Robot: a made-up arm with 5 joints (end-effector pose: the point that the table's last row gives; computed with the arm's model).
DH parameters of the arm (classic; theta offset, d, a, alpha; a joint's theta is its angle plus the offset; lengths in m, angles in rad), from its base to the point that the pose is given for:
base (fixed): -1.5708 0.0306 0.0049 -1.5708
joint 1: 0 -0.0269 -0.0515 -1.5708
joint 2: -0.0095 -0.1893 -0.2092 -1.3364
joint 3: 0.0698 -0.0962 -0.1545 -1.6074
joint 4: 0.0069 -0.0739 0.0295 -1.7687
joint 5: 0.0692 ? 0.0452 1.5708
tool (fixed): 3.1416 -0.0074 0 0
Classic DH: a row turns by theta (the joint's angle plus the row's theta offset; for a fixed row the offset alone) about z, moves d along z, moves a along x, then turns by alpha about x.
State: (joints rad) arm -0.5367 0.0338 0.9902 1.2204 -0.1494
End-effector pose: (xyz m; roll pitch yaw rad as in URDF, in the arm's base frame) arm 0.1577 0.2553 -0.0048 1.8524 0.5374 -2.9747
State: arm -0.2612 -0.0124 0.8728 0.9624 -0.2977
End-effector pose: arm 0.1314 0.2781 0.0717 1.4863 0.8018 -3.0620
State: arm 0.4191 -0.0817 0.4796 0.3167 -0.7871
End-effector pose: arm 0.0606 0.2306 0.2804 0.0454 0.8940 1.8788
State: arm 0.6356 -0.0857 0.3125 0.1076 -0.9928
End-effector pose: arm 0.0408 0.1827 0.3457 -0.0593 0.6844 1.6392
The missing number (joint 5, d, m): -0.0278
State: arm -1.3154 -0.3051 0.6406 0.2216 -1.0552
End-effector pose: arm -0.0050 0.1999 -0.2537 2.7962 0.0878 -1.6093
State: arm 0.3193 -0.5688 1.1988 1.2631 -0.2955
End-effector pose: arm 0.0290 0.2447 0.2260 1.2272 0.7108 -2.6324
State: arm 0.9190 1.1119 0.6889 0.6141 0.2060
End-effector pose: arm 0.2170 -0.0689 0.1113 0.9203 -0.2985 0.9997
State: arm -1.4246 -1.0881 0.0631 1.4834 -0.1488
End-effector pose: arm -0.2275 0.1862 -0.3044 1.2463 -0.8894 -2.4591
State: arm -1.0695 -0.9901 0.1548 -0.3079 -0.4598
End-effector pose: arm -0.2324 0.2315 -0.1363 1.4097 1.0322 -2.9163
